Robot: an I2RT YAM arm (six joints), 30 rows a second.
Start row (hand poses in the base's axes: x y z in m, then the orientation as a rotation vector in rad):
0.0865, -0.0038, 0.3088, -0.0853, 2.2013, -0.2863
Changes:
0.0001, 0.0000, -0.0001, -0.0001, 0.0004, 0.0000
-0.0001, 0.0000, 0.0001, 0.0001, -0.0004, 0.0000
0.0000, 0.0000, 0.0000, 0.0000, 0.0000, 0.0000
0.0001, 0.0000, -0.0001, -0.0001, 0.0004, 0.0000
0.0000, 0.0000, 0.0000, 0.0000, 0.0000, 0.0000
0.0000, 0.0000, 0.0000, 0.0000, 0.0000, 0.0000
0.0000, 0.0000, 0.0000, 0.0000, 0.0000, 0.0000
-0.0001, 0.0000, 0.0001, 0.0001, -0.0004, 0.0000
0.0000, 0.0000, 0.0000, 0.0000, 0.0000, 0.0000
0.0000, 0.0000, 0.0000, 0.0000, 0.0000, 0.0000
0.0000, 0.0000, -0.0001, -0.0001, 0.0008, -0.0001
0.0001, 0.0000, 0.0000, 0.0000, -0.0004, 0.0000
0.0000, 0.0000, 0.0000, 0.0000, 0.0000, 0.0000
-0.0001, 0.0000, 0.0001, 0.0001, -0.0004, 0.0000
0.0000, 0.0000, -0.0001, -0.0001, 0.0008, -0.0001
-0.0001, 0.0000, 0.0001, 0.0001, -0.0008, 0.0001
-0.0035, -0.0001, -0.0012, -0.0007, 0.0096, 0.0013
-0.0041, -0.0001, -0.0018, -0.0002, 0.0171, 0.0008
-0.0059, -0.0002, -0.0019, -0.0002, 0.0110, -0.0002
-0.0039, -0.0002, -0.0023, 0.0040, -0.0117, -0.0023
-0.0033, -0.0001, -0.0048, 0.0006, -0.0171, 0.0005
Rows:
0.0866, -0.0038, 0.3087, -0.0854, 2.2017, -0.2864
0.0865, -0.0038, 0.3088, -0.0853, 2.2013, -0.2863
0.0865, -0.0038, 0.3088, -0.0853, 2.2013, -0.2863
0.0866, -0.0038, 0.3087, -0.0854, 2.2017, -0.2864
0.0866, -0.0038, 0.3087, -0.0854, 2.2017, -0.2864
0.0866, -0.0038, 0.3087, -0.0854, 2.2017, -0.2864
0.0866, -0.0038, 0.3087, -0.0854, 2.2017, -0.2864
0.0865, -0.0038, 0.3088, -0.0853, 2.2013, -0.2863
0.0865, -0.0038, 0.3088, -0.0853, 2.2013, -0.2863
0.0865, -0.0038, 0.3088, -0.0853, 2.2013, -0.2863
0.0865, -0.0038, 0.3087, -0.0854, 2.2021, -0.2865
0.0866, -0.0038, 0.3087, -0.0853, 2.2017, -0.2865
0.0866, -0.0038, 0.3087, -0.0853, 2.2017, -0.2865
0.0865, -0.0038, 0.3088, -0.0852, 2.2013, -0.2864
0.0865, -0.0038, 0.3087, -0.0853, 2.2021, -0.2866
0.0864, -0.0038, 0.3088, -0.0852, 2.2013, -0.2864
0.0829, -0.0039, 0.3076, -0.0886, 2.2106, -0.2866
0.0788, -0.0040, 0.3058, -0.0924, 2.2275, -0.2866
0.0729, -0.0042, 0.3039, -0.0941, 2.2384, -0.2871
0.0690, -0.0044, 0.3016, -0.0875, 2.2275, -0.2837
0.0657, -0.0045, 0.2968, -0.0850, 2.2106, -0.2825

